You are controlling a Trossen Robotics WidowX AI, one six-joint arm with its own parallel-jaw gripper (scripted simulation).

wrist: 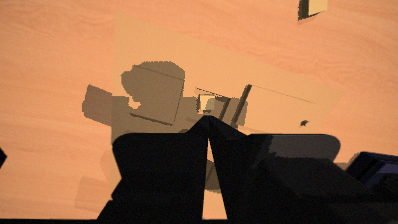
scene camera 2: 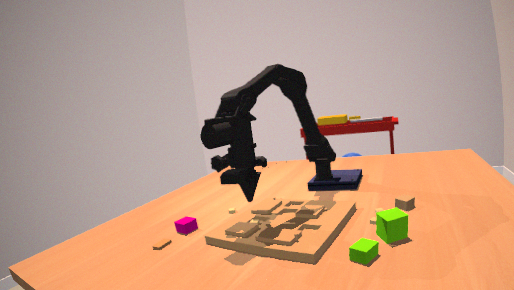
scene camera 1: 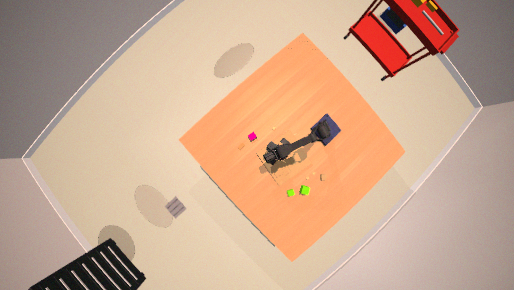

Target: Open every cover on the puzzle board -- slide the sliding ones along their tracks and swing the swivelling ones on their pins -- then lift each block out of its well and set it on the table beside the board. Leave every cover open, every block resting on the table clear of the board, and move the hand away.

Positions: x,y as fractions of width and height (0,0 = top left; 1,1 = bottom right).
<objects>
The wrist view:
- my gripper: 0.52,0.54
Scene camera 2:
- my gripper: 0.49,0.69
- tan puzzle board: 0.62,0.81
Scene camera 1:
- tan puzzle board: 0.56,0.59
</objects>
